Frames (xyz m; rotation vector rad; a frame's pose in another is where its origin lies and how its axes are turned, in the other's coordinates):
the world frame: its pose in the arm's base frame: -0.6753 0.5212 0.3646 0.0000 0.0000 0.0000
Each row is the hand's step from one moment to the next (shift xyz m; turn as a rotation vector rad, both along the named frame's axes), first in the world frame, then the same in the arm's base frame.
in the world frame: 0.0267 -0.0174 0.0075 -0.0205 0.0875 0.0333
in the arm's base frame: 0.0267 -0.0174 0.0075 -0.0205 0.0875 0.0333
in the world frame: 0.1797 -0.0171 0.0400 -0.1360 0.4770 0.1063
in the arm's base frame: 0.1797 -0.0171 0.0400 -0.1360 0.4770 0.1063
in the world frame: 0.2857 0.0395 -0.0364 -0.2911 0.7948 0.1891
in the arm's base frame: 0.2857 0.0395 -0.0364 -0.2911 0.7948 0.1891
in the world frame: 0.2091 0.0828 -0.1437 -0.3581 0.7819 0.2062
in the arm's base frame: 0.2091 0.0828 -0.1437 -0.3581 0.7819 0.2062
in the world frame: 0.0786 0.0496 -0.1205 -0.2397 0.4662 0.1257
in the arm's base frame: 0.0786 0.0496 -0.1205 -0.2397 0.4662 0.1257
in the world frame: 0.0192 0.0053 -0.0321 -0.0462 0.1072 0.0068
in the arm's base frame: 0.0192 0.0053 -0.0321 -0.0462 0.1072 0.0068
